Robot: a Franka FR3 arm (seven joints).
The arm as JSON. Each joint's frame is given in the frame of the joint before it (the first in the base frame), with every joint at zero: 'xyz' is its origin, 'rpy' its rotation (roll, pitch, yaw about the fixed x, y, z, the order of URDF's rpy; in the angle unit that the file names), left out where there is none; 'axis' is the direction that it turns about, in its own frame. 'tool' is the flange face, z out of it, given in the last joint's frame.
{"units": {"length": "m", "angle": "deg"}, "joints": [
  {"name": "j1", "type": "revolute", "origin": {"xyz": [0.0, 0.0, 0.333]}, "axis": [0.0, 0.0, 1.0]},
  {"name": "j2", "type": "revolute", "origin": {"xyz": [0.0, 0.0, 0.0], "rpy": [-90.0, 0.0, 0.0]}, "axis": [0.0, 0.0, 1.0]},
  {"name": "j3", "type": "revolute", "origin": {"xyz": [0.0, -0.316, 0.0], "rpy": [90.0, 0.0, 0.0]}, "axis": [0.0, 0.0, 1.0]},
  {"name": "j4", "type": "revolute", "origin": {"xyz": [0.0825, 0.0, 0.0], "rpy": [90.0, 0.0, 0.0]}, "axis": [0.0, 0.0, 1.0]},
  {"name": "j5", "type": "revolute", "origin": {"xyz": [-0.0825, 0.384, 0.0], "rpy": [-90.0, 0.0, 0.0]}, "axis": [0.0, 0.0, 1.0]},
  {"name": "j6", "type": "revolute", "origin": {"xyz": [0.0, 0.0, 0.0], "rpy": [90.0, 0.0, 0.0]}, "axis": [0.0, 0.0, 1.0]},
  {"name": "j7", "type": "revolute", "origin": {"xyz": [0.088, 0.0, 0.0], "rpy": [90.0, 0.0, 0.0]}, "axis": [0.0, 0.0, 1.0]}
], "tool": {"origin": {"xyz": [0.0, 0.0, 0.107]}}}
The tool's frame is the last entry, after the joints.
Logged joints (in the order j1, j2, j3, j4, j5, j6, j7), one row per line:
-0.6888, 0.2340, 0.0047, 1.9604, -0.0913, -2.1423, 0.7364
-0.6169, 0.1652, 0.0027, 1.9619, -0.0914, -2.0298, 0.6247
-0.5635, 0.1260, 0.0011, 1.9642, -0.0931, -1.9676, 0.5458
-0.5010, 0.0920, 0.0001, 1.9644, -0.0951, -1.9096, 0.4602
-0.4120, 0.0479, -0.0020, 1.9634, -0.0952, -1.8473, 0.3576
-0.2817, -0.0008, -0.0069, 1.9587, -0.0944, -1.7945, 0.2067
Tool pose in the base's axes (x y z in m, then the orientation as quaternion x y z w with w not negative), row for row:
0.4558, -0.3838, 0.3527, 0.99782, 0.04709, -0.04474, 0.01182
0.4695, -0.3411, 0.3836, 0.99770, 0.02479, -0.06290, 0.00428
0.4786, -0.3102, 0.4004, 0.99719, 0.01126, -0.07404, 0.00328
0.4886, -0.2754, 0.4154, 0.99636, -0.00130, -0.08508, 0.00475
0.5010, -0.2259, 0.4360, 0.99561, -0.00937, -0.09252, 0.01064
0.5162, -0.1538, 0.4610, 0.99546, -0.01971, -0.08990, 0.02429
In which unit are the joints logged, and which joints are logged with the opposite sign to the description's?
The joints are logged in radians. Opposite sign: j3, j4, j6, j7.
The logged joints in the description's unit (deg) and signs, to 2 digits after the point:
-39.47, 13.41, -0.27, -112.32, -5.23, 122.74, -42.19
-35.35, 9.47, -0.15, -112.41, -5.24, 116.30, -35.79
-32.29, 7.22, -0.06, -112.54, -5.33, 112.74, -31.27
-28.71, 5.27, -0.01, -112.55, -5.45, 109.41, -26.37
-23.61, 2.74, 0.11, -112.49, -5.45, 105.84, -20.49
-16.14, -0.05, 0.40, -112.23, -5.41, 102.82, -11.84

